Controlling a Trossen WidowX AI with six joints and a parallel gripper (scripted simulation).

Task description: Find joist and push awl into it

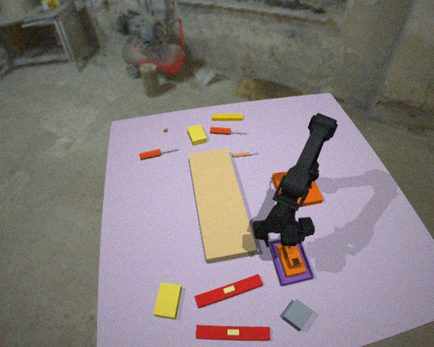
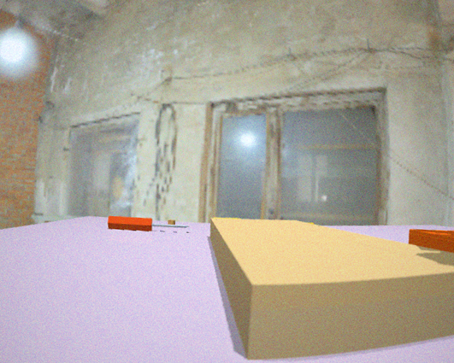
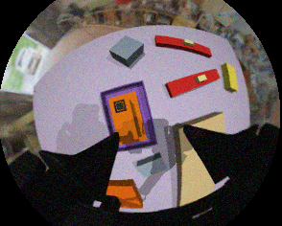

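The awl lies 53 cm to the right of my gripper tip, 10 cm below it and 1 cm ahead of it. Also, from my gripper tip: purple tray 9 cm below, 4 cm behind, 2 cm to the left; orange stud finder 6 cm below, 5 cm behind, 3 cm to the left; dark square indicator 5 cm to the left, 5 cm behind, 4 cm below.
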